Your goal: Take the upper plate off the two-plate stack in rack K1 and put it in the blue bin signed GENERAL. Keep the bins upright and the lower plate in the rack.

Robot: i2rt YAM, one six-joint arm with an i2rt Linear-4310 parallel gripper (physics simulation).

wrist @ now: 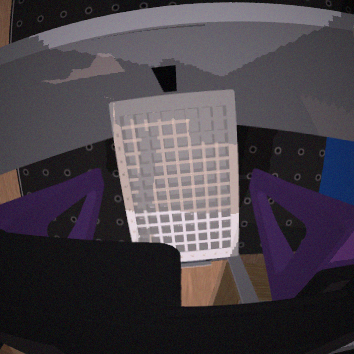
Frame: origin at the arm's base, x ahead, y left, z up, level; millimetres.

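Seen in the pictures: gripper, fingertip midpoint: (176, 176).
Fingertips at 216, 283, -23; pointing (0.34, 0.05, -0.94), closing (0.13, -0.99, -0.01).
Pixels of each thing's middle, then the offset from my fingertips to it, as dx, dy, dz. "*": a spot on its surface instead.
- pale plate at the middle of its body: (179, 184) -11, -4, -21
- grey bar at a spot on its surface: (243, 280) * -65, -56, +13
- blue surface at a spot on its surface: (337, 172) * +13, -147, -37
- wide grey curved body at the middle of its body: (181, 217) -21, -6, +12
- small black notch at a spot on its surface: (166, 78) * +51, +11, +33
- black board at a spot on its surface: (57, 183) * -39, +115, -61
A pale plate (200, 187) with a grid of square wells lies in the middle of the wrist view, its near end brightly lit. My gripper (176, 176) is open, with one purple finger to the left of the plate and one to the right, a gap on each side. Whether the fingertips are level with the plate or above it, I cannot tell. The lower plate cannot be told apart under the upper one. A grey bar (243, 280) runs from the plate's near right corner. A blue surface (337, 172) shows at the right edge; no sign is visible on it.
A wide grey curved body (250, 45) with a small black notch (166, 78) spans the view beyond the plate's far end. A black board (57, 187) with small rings lies below. Wood (195, 285) shows near the bottom. The dark gripper body hides the lower part of the view.
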